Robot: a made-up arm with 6 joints.
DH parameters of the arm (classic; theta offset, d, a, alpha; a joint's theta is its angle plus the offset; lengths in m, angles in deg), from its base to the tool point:
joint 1: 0 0.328 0 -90
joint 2: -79.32 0 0.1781 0
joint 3: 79.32 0 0.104 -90
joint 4: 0 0.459 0 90
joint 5: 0 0 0.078 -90
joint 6: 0 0.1 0 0
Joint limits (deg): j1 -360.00..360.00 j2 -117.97..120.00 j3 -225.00..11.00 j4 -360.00..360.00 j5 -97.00..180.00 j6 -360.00..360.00
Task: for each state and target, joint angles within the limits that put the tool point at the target. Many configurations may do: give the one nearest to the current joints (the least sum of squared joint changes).
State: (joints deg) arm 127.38 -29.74 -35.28 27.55 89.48 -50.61
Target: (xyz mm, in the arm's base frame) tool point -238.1 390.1 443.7
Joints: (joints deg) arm 116.03 -38.84 -45.01 26.08 88.03 -50.61
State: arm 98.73 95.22 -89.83 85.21 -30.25 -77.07
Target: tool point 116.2 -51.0 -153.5
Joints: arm 86.19 94.82 -60.62 107.53 -42.71 -77.07
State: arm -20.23 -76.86 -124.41 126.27 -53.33 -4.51
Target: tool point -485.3 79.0 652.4
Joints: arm -20.73 -93.09 -128.34 127.15 -66.38 -4.51
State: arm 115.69 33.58 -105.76 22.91 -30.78 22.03
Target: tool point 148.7 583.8 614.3
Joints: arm 81.91 21.99 -103.21 31.15 -44.32 22.03
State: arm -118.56 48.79 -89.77 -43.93 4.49 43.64
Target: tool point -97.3 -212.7 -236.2
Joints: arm -124.61 71.81 -62.76 -44.51 10.70 43.64
